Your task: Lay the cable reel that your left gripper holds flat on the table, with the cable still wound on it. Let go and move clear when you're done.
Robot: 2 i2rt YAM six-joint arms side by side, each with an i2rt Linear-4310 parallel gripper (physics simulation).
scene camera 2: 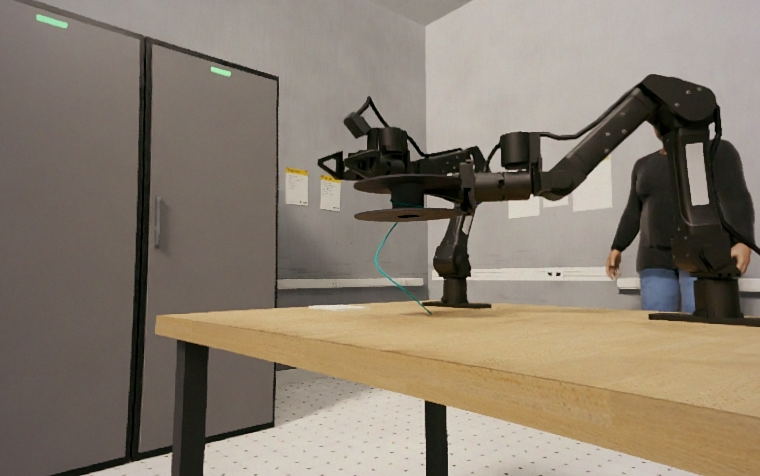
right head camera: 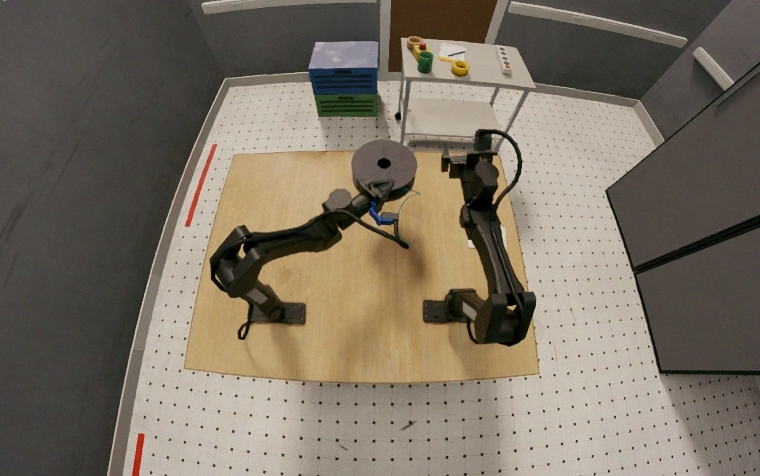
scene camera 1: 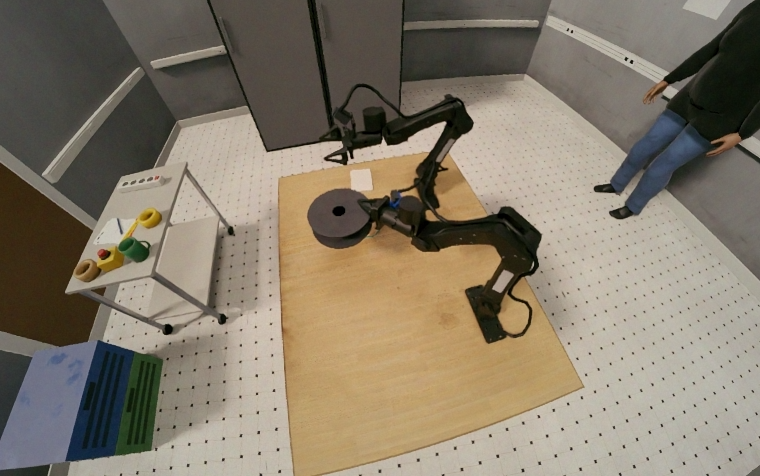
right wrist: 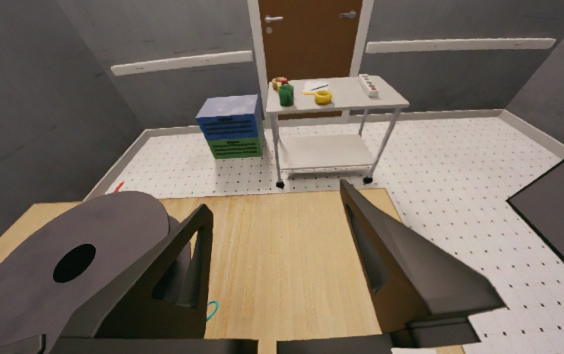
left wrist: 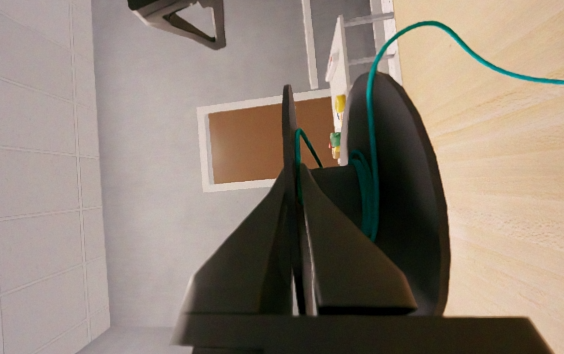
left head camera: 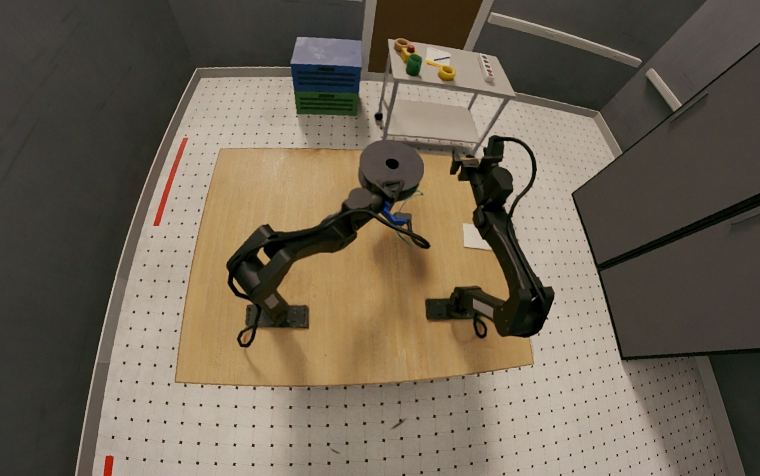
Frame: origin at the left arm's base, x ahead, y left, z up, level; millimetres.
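Where they show: left gripper, between the fingertips: [right head camera: 393, 181] [scene camera 1: 358, 201] [right wrist: 49, 341] [left wrist: 295, 171] [left head camera: 402, 181]; right gripper, between the fingertips: [scene camera 2: 330, 162] [right head camera: 461, 143] [scene camera 1: 321, 148] [right wrist: 270, 197] [left wrist: 211, 9] [left head camera: 468, 147]; left arm's base, origin of its link: [scene camera 2: 718, 322] [right head camera: 276, 312] [scene camera 1: 484, 313] [left head camera: 277, 316]; right arm's base, origin of its link: [scene camera 2: 455, 306] [right head camera: 452, 311] [scene camera 1: 426, 193] [left head camera: 453, 309].
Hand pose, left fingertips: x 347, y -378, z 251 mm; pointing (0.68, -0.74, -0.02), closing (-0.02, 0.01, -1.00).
Each offset is from my left fingertips to the top centre of the thing. "spot": to the spot under its first point. Level surfaces: height alone.
The dark grey cable reel @[dx +64, dy +26, dz +4 mm] [left head camera: 372, 162] [right head camera: 365, 162] [scene camera 1: 325, 215] [scene camera 2: 407, 197] [right wrist: 117, 225] is held high above the wooden table @[dz -251 mm] [left head camera: 347, 336] [scene camera 2: 504, 347], its two flanges roughly level. My left gripper [left head camera: 390, 189] [scene camera 1: 367, 206] [left wrist: 295, 171] is shut on the rim of the upper flange. Teal cable @[spot: dx +29, dy +25, dz -50 mm] [left wrist: 369, 200] is wound on the drum beside the lower flange. A loose teal cable end @[spot: dx +45, dy -88, dz -137 mm] [scene camera 2: 376, 260] [right wrist: 216, 306] hangs below the reel and reaches the table top. My right gripper [scene camera 1: 330, 146] [right wrist: 270, 197] is open and empty, raised beside the reel.
A white sheet @[dx -62, dy -367, dz -246 mm] [left head camera: 474, 236] [scene camera 1: 361, 179] lies on the table near my right arm. A trolley [left head camera: 507, 89] with a green mug [left head camera: 413, 65] and yellow tape [left head camera: 446, 72], and stacked blue and green crates [left head camera: 326, 78], stand beyond the table's far edge. A person [scene camera 1: 701, 100] stands near the wall.
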